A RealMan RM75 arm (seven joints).
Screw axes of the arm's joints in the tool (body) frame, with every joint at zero. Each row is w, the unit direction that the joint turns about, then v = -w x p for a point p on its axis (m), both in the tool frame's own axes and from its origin. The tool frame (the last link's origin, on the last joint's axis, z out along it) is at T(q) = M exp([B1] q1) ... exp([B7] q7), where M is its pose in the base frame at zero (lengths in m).
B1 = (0, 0, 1, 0.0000, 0.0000, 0.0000)
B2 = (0, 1, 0, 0.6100, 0.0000, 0.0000)
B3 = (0, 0, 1, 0.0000, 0.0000, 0.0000)
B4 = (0, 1, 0, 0.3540, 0.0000, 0.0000)
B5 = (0, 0, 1, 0.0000, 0.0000, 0.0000)
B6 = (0, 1, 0, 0.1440, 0.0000, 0.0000)
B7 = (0, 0, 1, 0.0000, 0.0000, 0.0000)
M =
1 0 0 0.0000
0 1 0 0.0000
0 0 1 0.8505
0 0 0 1
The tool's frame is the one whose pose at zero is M.
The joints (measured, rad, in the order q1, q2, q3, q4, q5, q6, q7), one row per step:
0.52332, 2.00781, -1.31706, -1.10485, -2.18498, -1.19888, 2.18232
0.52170, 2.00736, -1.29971, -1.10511, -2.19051, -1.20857, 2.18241
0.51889, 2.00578, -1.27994, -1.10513, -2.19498, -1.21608, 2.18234
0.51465, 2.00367, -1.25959, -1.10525, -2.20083, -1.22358, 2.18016
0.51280, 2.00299, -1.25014, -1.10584, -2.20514, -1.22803, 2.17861
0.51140, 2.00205, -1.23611, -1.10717, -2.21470, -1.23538, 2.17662
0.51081, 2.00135, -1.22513, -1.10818, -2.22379, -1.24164, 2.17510
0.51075, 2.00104, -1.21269, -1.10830, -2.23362, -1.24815, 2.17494
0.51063, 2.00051, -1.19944, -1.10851, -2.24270, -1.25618, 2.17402
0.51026, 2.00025, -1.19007, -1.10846, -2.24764, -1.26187, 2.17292
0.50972, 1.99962, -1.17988, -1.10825, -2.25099, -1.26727, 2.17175
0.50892, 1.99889, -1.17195, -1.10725, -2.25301, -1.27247, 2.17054
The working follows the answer.
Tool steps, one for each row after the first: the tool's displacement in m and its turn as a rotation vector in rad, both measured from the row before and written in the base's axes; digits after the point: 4 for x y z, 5 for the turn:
0.0024, 0.0000, 0.0032, 0.00432, 0.00204, -0.01001
0.0031, 0.0003, 0.0042, 0.00880, 0.00320, -0.01205
0.0040, 0.0000, 0.0045, 0.00929, 0.00086, -0.01180
0.0018, -0.0001, 0.0020, 0.00334, -0.00113, -0.00463
0.0025, 0.0000, 0.0031, 0.00428, -0.00462, -0.00581
0.0020, 0.0000, 0.0024, 0.00270, -0.00511, -0.00440
0.0021, 0.0000, 0.0024, 0.00306, -0.00416, -0.00668
0.0021, -0.0001, 0.0025, 0.00224, -0.00339, -0.00653
0.0014, -0.0002, 0.0017, 0.00142, -0.00094, -0.00456
0.0015, -0.0001, 0.0019, 0.00254, 0.00068, -0.00495
0.0014, -0.0004, 0.0014, 0.00066, 0.00102, -0.00472

Tool pose at each row, in the base's axes (x y z in m, rotation vector in rad; rounded; the steps above come from the unrounded poses):
0.2167, 0.3799, 0.0023, -2.62132, 0.80158, 0.01169
0.2191, 0.3800, 0.0055, -2.61360, 0.81446, 0.01330
0.2222, 0.3803, 0.0097, -2.60101, 0.82939, 0.01765
0.2262, 0.3803, 0.0143, -2.58753, 0.84296, 0.01921
0.2280, 0.3802, 0.0163, -2.58221, 0.84781, 0.01780
0.2306, 0.3802, 0.0194, -2.57481, 0.85269, 0.01193
0.2326, 0.3801, 0.0217, -2.56936, 0.85589, 0.00520
0.2347, 0.3802, 0.0241, -2.56277, 0.86228, -0.00083
0.2369, 0.3800, 0.0266, -2.55714, 0.86890, -0.00617
0.2383, 0.3798, 0.0283, -2.55364, 0.87409, -0.00814
0.2398, 0.3797, 0.0302, -2.54928, 0.88013, -0.00766
0.2412, 0.3793, 0.0316, -2.54682, 0.88639, -0.00751

